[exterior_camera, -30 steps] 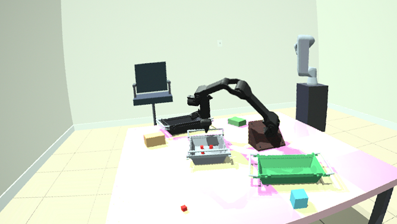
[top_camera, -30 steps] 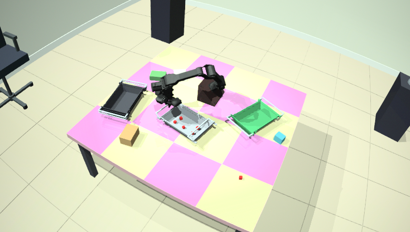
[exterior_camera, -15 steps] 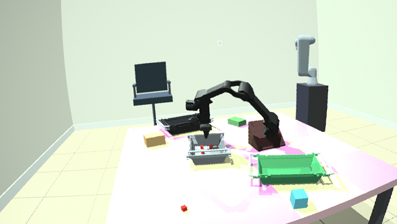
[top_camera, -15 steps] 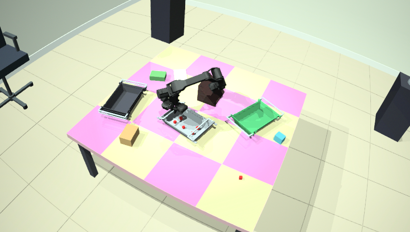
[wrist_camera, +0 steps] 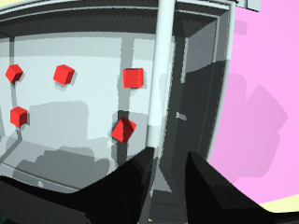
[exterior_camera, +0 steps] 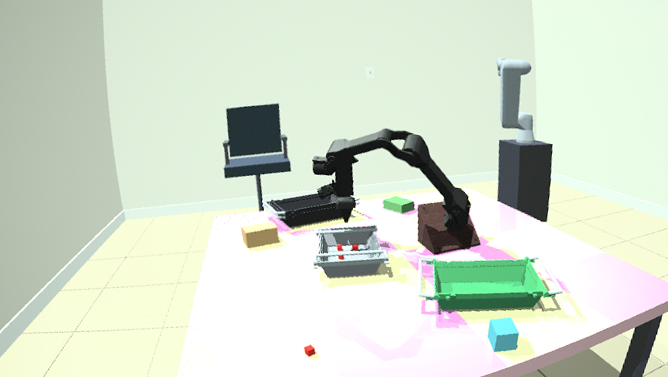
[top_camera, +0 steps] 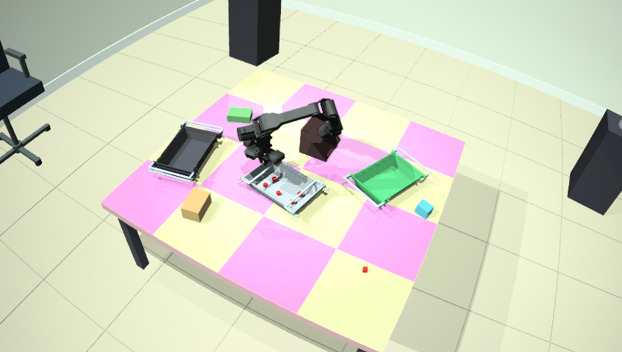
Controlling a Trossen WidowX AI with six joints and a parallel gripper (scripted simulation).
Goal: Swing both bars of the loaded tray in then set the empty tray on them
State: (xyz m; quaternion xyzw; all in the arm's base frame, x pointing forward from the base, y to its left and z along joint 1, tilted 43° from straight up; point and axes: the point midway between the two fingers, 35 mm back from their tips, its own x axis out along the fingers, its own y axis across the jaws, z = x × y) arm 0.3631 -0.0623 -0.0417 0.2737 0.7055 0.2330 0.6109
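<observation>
My gripper tip is now 450 mm to the right of the green tray, 300 mm past it and 50 mm above it. The rest, counted from my gripper tip: orange block: 300 mm ahead, 110 mm to the right, 60 mm below; green block: 370 mm to the right, 280 mm behind, 70 mm below; white card: 420 mm behind, 250 mm to the right, 90 mm below.
</observation>
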